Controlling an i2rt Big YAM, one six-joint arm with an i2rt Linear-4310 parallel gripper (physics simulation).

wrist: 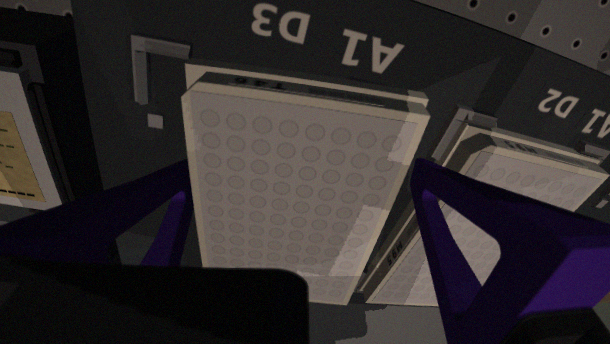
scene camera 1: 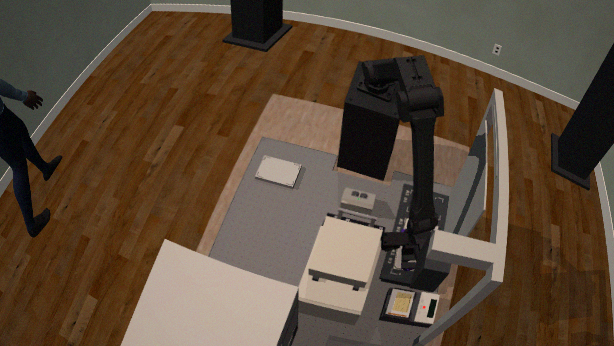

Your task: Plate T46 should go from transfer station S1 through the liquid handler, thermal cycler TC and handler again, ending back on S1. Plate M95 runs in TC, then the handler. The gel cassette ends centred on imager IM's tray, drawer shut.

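Seen in the pictures: gripper, fingertip midpoint: [wrist: 303, 171] [scene camera 1: 406, 257]; arm's base, origin of the base link: [scene camera 1: 376, 86].
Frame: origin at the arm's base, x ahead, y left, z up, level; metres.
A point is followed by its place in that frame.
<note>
In the wrist view plate T46 [wrist: 294, 183] {x 0.393, y 0.301, z -0.281 m}, a pale well plate with its label on the far edge, lies on the dark handler deck [wrist: 106, 85] {x 0.471, y 0.295, z -0.301 m} at the slot marked D3. My gripper [wrist: 303, 171] {x 0.387, y 0.303, z -0.293 m} [scene camera 1: 406, 255] {x 0.387, y 0.303, z -0.293 m} is open and empty. Its purple fingers stand on either side of T46, low over it and apart from its long sides. Plate M95 [wrist: 529, 183] {x 0.291, y 0.268, z -0.285 m} lies in the neighbouring slot D2 to the right. The gel cassette [wrist: 13, 162] {x 0.518, y 0.353, z -0.303 m} [scene camera 1: 400, 302] {x 0.547, y 0.348, z -0.303 m}, tan with dark bands, lies on the imager's tray at the left edge of the wrist view. In the scene view my arm hides most of both plates.
A beige box unit [scene camera 1: 343, 253] {x 0.528, y 0.115, z -0.147 m} stands just left of the deck. A small grey unit with a green light [scene camera 1: 357, 200] {x 0.264, y 0.063, z -0.274 m} is behind it. The imager panel [scene camera 1: 427, 307] {x 0.535, y 0.447, z -0.300 m} shows a red light. A white frame [scene camera 1: 498, 171] {x 0.390, y 0.424, z 0.254 m} borders the deck's right side. A flat white pad [scene camera 1: 278, 170] {x 0.229, y -0.248, z -0.339 m} lies far left. A person [scene camera 1: 21, 163] walks at the room's left edge.
</note>
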